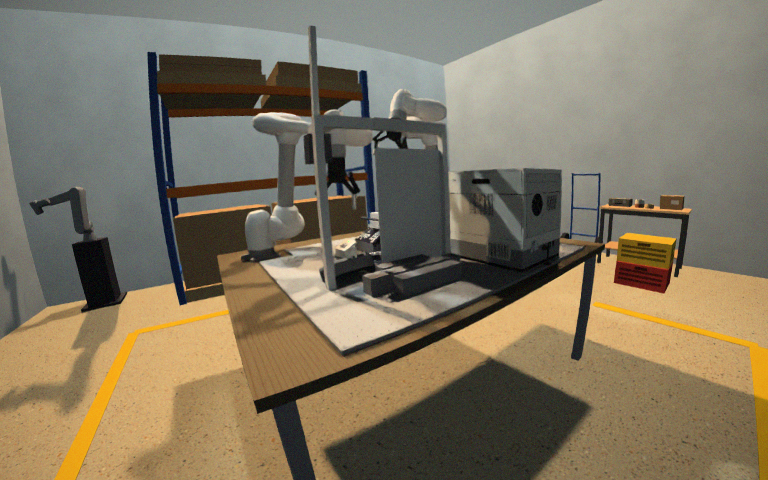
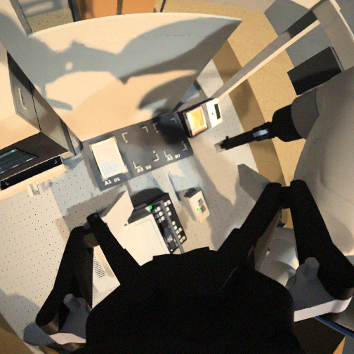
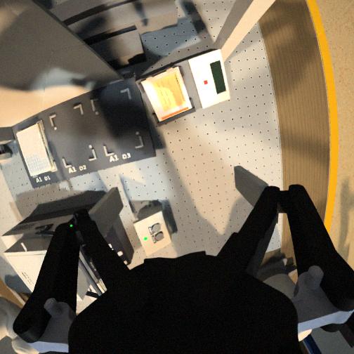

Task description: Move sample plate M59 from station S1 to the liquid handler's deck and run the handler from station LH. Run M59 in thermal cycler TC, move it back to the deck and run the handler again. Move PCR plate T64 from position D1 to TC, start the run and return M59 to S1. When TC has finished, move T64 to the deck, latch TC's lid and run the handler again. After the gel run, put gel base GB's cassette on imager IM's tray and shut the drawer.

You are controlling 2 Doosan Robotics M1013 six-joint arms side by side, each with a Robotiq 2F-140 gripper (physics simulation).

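Frame: origin at the left arm's base, x ahead, y left, z up, level; millimetres.
Where they show: right gripper, fingertip midpoint: (image 1: 339, 210); right arm's base, link origin: (image 1: 262, 256).
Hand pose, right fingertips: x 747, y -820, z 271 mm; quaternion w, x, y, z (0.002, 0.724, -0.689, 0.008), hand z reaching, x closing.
Observation:
After its pixels a point has its place.
My left gripper (image 1: 391, 138) (image 2: 182, 187) is open and empty, high above the bench. My right gripper (image 1: 343, 187) (image 2: 234, 141) (image 3: 176, 187) is open and empty, over the bench right of the small button box. A white well plate (image 2: 108, 157) (image 3: 35, 150) lies at D1 on the dark deck (image 2: 131, 172) (image 3: 92, 167); its name is not legible. D2 and D3 hold no plate. The keypad device (image 2: 169, 220), apparently thermal cycler TC, has a white lid (image 2: 145, 237) (image 3: 30, 265); its latch is unclear. An orange slab in a white cassette (image 2: 196, 120) (image 3: 167, 93) lies in a dark base.
A white unit with a dark display (image 2: 214, 112) (image 3: 209, 77) adjoins the base. A button box (image 2: 197, 204) (image 3: 152, 234) shows a green light. A large instrument (image 2: 30, 115) with a screen stands left. A tall panel (image 1: 408, 203) @(x 934, y -583, z 286 mm) (image 2: 125, 65) and frame post (image 1: 321, 215) @(x 994, y -967, z 281 mm) rise beside the deck.

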